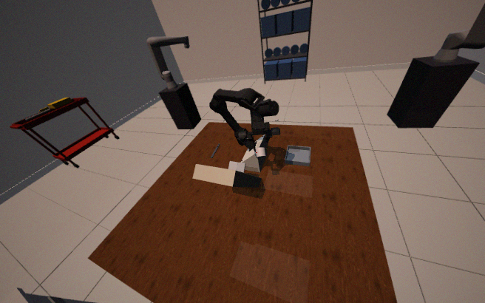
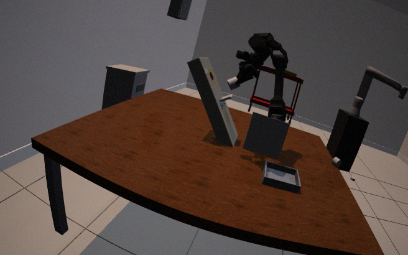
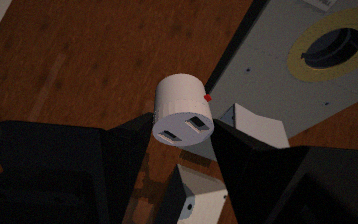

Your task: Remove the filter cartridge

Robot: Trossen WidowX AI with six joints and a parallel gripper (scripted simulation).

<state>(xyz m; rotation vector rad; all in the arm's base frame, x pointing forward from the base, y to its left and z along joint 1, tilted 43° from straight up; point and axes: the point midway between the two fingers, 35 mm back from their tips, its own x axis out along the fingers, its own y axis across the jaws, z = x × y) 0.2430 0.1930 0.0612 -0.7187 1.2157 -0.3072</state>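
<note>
Now: gripper tip 28 cm above the grey tray, 27 cm past it and 18 cm to the right of it. The rest, counted from my gripper tip: round cartridge: right at my gripper tip; then service panel: 14 cm to the right, 10 cm below, 8 cm ahead.
</note>
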